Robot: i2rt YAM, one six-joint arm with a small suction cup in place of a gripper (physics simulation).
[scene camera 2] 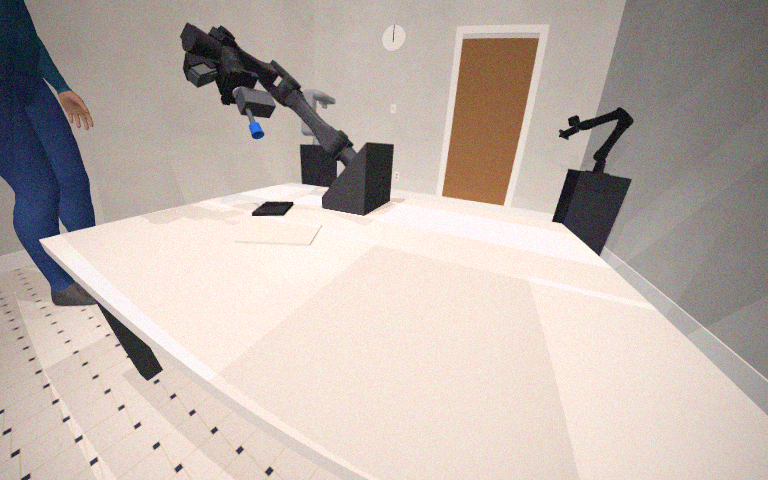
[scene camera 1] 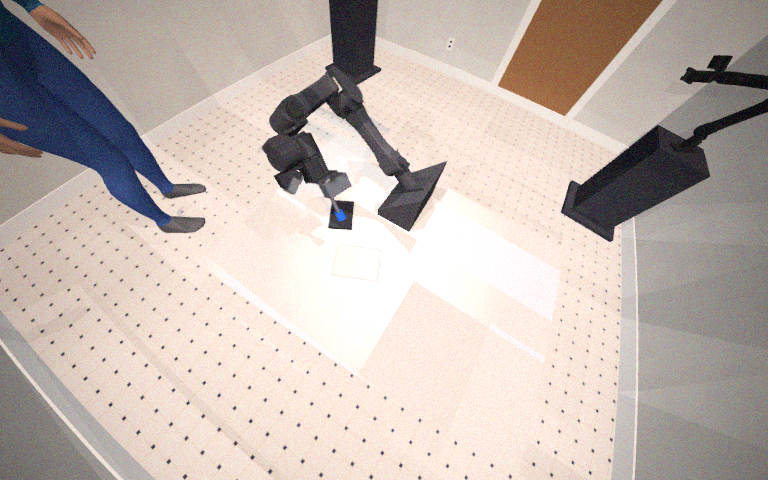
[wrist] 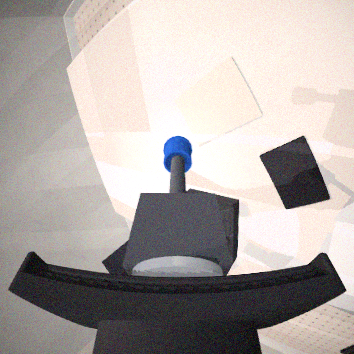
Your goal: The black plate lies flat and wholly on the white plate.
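Where they show: end effector, tool point: [scene camera 2: 258, 135] [scene camera 1: 342, 218] [wrist: 177, 148]; arm's base, origin of the base link: [scene camera 2: 358, 168] [scene camera 1: 411, 186].
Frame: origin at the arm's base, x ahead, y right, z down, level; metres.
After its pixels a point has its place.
Note:
The black plate [scene camera 1: 347, 223] @(x 0.242, y 0.137, z 0.121 m) [scene camera 2: 272, 208] @(x 0.239, y 0.173, z 0.121 m) [wrist: 296, 174] @(x 0.227, y 0.190, z 0.121 m) lies flat on the table near the arm's base. The white plate [scene camera 1: 355, 262] @(x 0.357, y 0.004, z 0.125 m) [scene camera 2: 278, 233] @(x 0.365, y -0.005, z 0.125 m) [wrist: 220, 100] @(x 0.362, y 0.020, z 0.125 m) lies flat on the table beside it, nearer the middle; the two plates are apart. It is pale and hard to tell from the bright table. My gripper, a blue suction cup [scene camera 1: 340, 215] [scene camera 2: 257, 131] [wrist: 178, 150], is open and holds nothing. It hangs high above the table, tilted; scene camera 1 shows it in front of the black plate, and scene camera 2 shows a wide gap beneath it.
The arm's black wedge base [scene camera 1: 408, 199] @(x 0.085, y -0.034, z -0.030 m) [scene camera 2: 365, 180] @(x 0.103, y -0.089, z 0.020 m) stands on the white table [scene camera 2: 396, 339] @(x 0.508, y -0.375, z 0.131 m) close to the black plate. A person [scene camera 1: 84, 124] [scene camera 2: 39, 141] stands at the left side. Another black arm on a pedestal [scene camera 1: 640, 181] [scene camera 2: 593, 206] stands beyond the table at the right.

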